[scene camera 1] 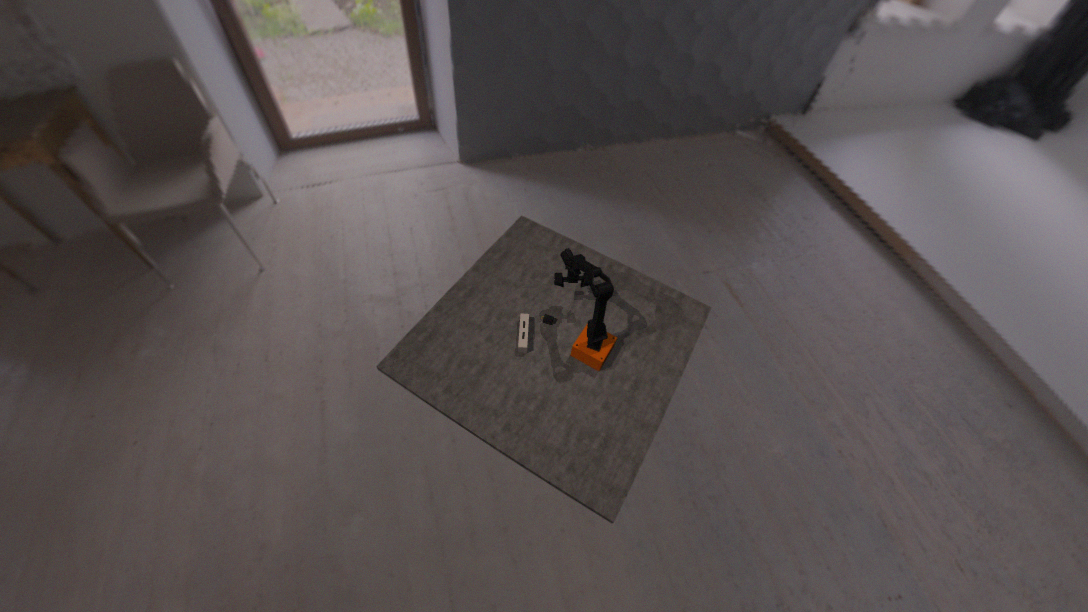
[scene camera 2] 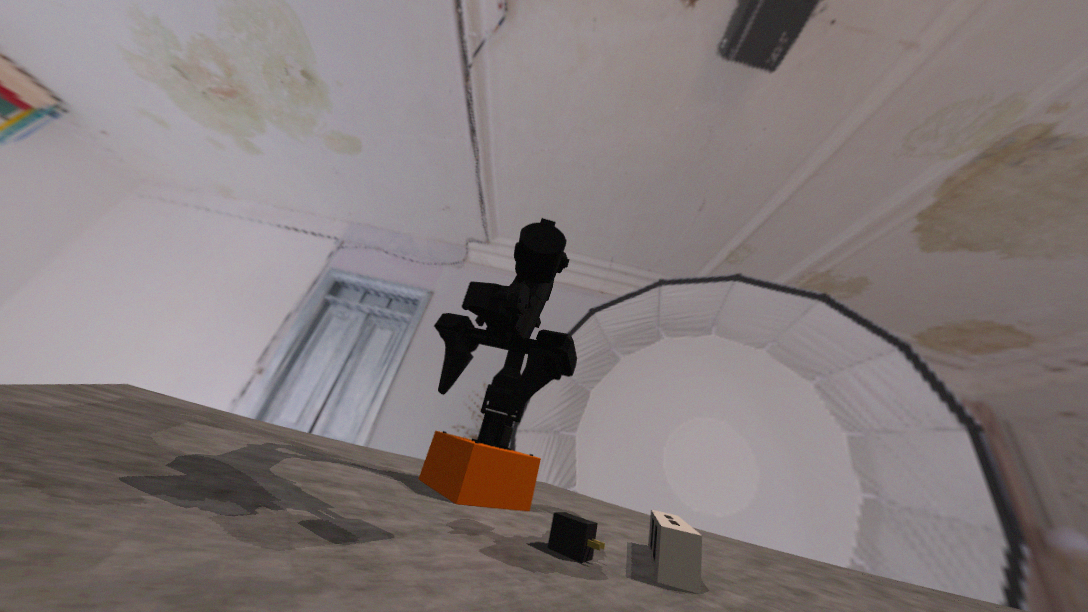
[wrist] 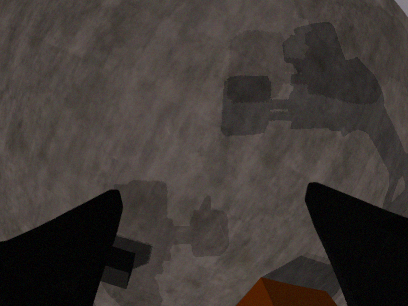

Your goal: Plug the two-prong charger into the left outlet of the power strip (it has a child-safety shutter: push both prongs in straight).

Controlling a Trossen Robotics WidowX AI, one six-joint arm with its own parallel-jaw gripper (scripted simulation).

My gripper (scene camera 2: 472, 403) is open and holds nothing. Further things: a black two-prong charger (scene camera 2: 572, 536).
The black two-prong charger is seen too in the wrist view (wrist: 118, 269). My gripper is seen too in the wrist view (wrist: 215, 197).
